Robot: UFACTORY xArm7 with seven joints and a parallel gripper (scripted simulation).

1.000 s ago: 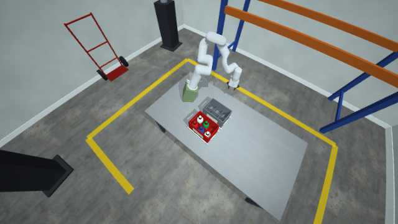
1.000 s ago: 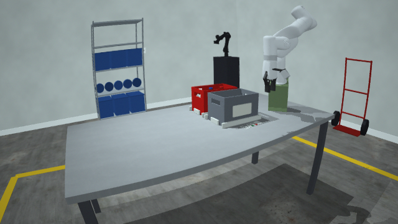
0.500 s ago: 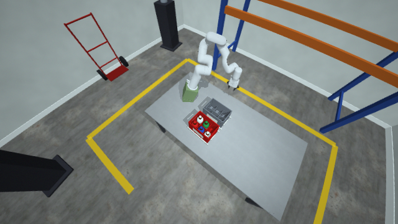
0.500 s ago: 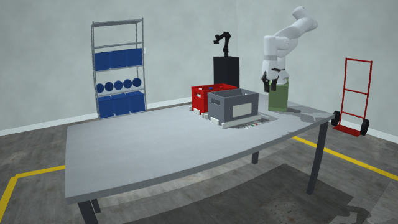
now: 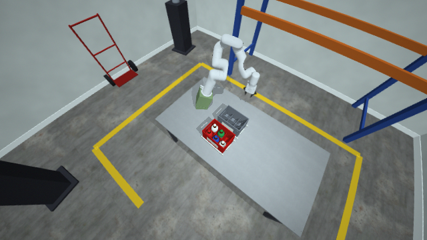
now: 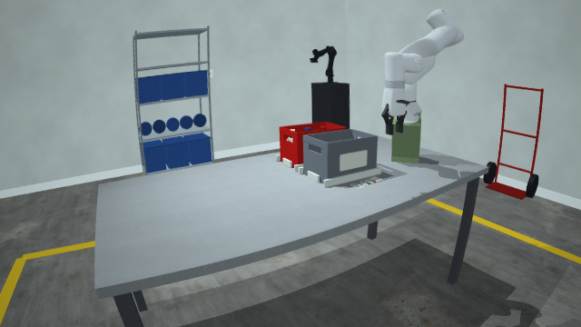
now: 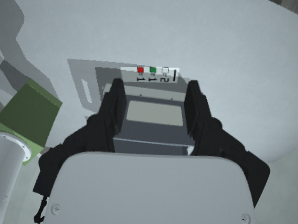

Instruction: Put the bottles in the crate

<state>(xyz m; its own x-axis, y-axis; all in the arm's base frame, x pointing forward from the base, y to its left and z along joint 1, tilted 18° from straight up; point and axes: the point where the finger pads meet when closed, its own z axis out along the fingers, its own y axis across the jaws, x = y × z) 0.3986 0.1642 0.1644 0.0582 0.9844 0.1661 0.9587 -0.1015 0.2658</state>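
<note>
Right now my hand is 1 cm past the white-label bottle, 59 cm to the left of it and 16 cm above it. Also, from my hand: grey crate 3 cm behind, 30 cm to the right, 17 cm below; green-labelled bottle 7 cm behind, 49 cm to the right, 16 cm below; pick list 3 cm behind, 14 cm to the right, 25 cm below.
</note>
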